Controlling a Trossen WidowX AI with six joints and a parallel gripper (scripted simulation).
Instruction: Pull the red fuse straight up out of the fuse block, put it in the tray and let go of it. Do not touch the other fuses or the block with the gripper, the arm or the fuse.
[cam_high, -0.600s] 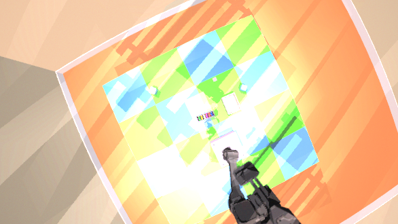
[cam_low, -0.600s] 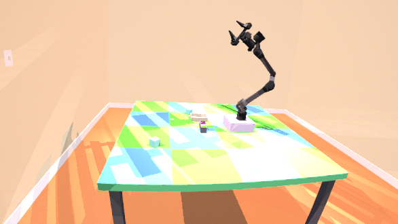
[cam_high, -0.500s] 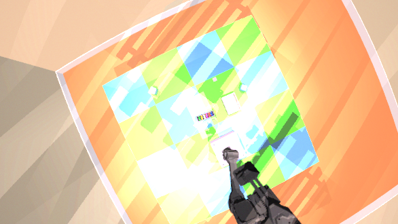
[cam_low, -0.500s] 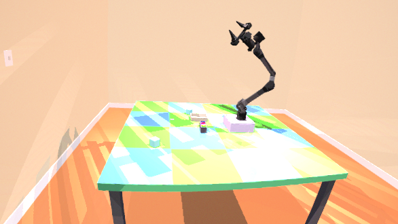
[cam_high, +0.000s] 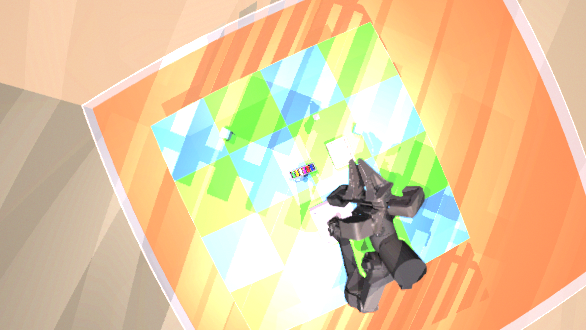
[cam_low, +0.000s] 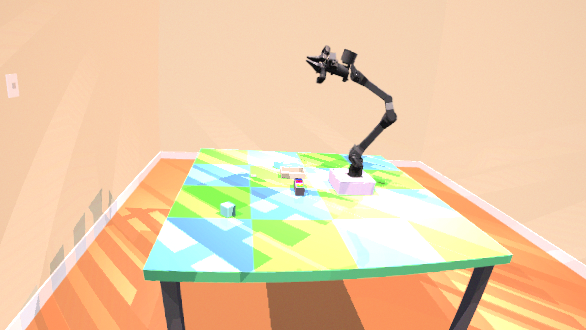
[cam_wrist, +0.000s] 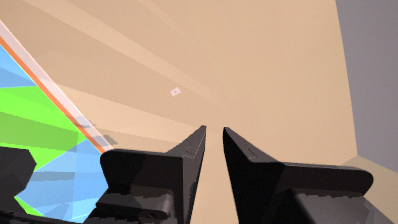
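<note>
Right now my gripper tip is 600 mm above the red fuse and 50 mm to the right of it. Round my gripper tip: tray (620 mm below, 130 mm to the right, 30 mm behind).
</note>
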